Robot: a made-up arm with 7 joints.
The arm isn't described. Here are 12 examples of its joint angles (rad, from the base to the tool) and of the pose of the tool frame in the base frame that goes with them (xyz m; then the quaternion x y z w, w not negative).
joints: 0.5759 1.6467 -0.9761 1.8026 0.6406 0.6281 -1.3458
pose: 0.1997 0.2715 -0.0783 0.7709 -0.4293 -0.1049 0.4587
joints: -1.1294 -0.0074 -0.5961 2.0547 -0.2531 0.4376 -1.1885
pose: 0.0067 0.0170 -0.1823 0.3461 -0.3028 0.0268 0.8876
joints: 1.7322 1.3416 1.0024 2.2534 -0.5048 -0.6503 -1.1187
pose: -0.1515 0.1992 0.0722 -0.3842 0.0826 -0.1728 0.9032
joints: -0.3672 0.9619 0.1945 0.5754 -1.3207 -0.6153 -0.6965
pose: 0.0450 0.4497 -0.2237 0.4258 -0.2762 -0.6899 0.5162
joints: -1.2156 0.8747 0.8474 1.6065 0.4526 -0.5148 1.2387
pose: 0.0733 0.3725 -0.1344 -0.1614 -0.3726 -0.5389 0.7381
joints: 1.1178 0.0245 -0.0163 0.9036 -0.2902 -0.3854 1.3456
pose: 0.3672 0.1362 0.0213 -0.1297 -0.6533 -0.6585 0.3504
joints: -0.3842 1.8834 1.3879 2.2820 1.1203 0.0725 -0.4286
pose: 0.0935 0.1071 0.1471 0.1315 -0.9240 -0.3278 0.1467
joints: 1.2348 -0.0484 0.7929 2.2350 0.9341 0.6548 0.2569
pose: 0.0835 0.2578 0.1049 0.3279 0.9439 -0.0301 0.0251
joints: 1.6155 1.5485 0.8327 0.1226 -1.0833 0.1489 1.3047
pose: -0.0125 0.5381 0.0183 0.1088 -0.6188 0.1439 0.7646
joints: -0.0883 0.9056 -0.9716 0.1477 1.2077 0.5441 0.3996
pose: -0.0051 0.4333 -0.2729 0.1590 0.1693 0.2107 0.9495
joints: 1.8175 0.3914 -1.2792 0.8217 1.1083 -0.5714 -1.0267
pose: 0.3481 0.1107 0.1374 0.0373 -0.9212 0.2961 0.2497
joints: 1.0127 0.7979 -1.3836 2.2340 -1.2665 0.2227 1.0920
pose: 0.1481 0.0349 -0.0529 0.4369 -0.2454 -0.8601 0.0957
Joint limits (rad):
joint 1: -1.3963..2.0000
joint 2: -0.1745..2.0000
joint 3: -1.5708..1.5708
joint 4: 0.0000..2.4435
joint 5: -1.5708..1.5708
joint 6: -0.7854..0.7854
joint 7: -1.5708..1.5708
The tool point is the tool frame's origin. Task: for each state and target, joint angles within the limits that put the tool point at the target. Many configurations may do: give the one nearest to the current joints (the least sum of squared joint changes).
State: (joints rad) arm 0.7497 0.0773 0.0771 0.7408 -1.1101 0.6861 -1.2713
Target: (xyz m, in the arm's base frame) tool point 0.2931 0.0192 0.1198
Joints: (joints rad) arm 1.2594 -0.1745 -0.3234 1.2191 -1.1101 0.6861 -1.2713
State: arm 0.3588 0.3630 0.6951 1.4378 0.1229 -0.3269 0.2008
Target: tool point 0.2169 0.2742 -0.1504
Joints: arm 0.1464 0.1068 0.5677 1.5033 0.1229 -0.3269 0.2008
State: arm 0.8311 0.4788 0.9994 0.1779 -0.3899 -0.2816 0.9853
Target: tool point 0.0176 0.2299 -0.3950
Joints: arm 0.0099 0.1875 1.0377 0.1180 -0.3899 -0.2816 0.9853
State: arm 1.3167 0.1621 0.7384 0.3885 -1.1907 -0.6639 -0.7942
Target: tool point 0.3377 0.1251 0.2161
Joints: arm 1.9652 -0.1385 0.6063 0.3798 -1.1907 -0.6639 -0.7942
